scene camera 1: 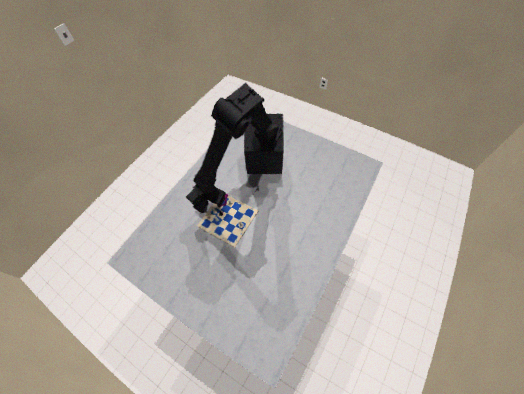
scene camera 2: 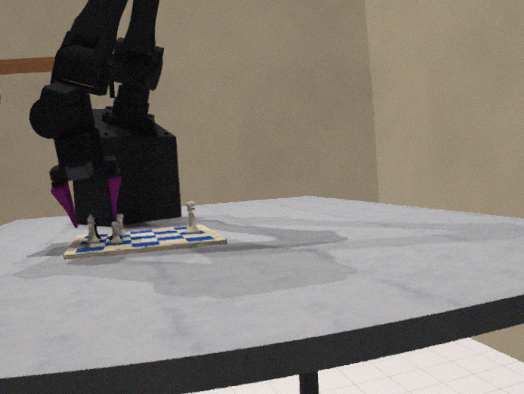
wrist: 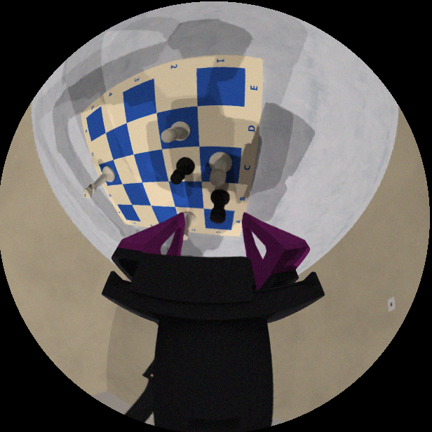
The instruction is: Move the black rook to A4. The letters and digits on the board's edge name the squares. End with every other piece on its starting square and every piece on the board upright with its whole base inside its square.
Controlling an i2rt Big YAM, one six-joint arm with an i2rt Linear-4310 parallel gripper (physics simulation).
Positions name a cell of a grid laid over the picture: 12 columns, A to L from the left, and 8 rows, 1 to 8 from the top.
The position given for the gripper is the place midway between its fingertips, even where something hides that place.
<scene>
In view: the gripper (scene camera 2: C5) and a blue-and-cream chessboard (scene camera 1: F5).
The blue-and-cream chessboard is seen too in the wrist view (wrist: G2). The gripper is seen too in the wrist view (wrist: F5).
</scene>
